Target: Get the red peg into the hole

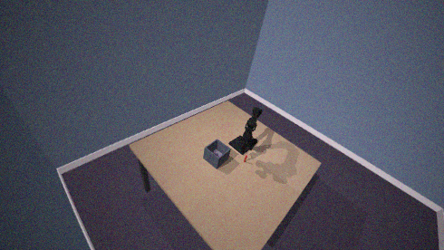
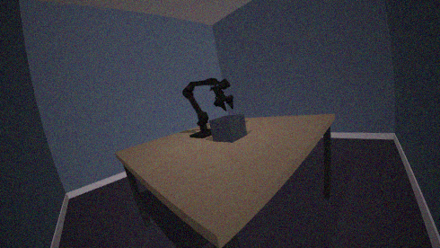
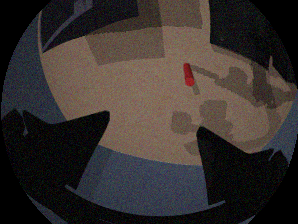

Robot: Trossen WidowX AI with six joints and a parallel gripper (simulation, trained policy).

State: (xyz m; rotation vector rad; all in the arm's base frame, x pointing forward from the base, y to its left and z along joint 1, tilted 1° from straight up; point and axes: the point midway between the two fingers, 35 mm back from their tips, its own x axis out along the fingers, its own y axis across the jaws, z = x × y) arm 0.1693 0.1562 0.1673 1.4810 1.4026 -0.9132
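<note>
The red peg is 12 cm below my gripper tip, 3 cm behind it and 1 cm to the right of it.
</note>
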